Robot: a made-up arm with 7 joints.
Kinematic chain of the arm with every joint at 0, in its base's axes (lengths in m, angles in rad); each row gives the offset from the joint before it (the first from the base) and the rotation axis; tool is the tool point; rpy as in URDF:
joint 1: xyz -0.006 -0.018 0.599 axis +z
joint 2: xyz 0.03 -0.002 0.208 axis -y
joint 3: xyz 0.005 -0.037 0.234 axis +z
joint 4: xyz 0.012 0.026 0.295 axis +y
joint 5: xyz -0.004 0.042 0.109 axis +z
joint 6: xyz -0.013 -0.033 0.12 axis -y
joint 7: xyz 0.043 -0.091 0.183 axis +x
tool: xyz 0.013 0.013 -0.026 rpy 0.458 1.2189 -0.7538
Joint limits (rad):
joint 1: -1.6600..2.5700
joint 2: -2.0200..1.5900
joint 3: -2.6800..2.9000
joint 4: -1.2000..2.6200
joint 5: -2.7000..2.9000
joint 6: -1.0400..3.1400
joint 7: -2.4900..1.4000
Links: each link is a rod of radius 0.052 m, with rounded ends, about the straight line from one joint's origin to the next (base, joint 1, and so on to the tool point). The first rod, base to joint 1, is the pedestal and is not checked.
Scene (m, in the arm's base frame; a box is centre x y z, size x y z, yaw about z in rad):
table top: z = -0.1
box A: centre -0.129 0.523 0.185 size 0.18 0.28 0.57 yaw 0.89
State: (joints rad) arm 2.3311 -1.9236 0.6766 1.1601 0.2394 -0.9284 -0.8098
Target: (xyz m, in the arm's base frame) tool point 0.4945 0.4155 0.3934
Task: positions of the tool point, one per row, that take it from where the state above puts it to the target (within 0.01 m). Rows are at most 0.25 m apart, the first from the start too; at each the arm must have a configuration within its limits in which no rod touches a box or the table.
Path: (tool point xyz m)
1: -0.4049 0.1960 0.4999
2: -0.4042 0.2147 0.6239
3: -0.3814 0.2194 0.7396
4: -0.3409 0.2129 0.8426
5: -0.2867 0.1976 0.9306
6: -0.2227 0.1752 1.0026
7: -0.1516 0.1467 1.0576
8: -0.1912 0.2300 1.0123
9: -0.1876 0.3450 0.9476
10: -0.1219 0.4651 0.8596
11: 0.0063 0.5535 0.7512
12: 0.1757 0.5794 0.6308
13: 0.3507 0.5299 0.5088
14: 0.4945 0.4155 0.3934

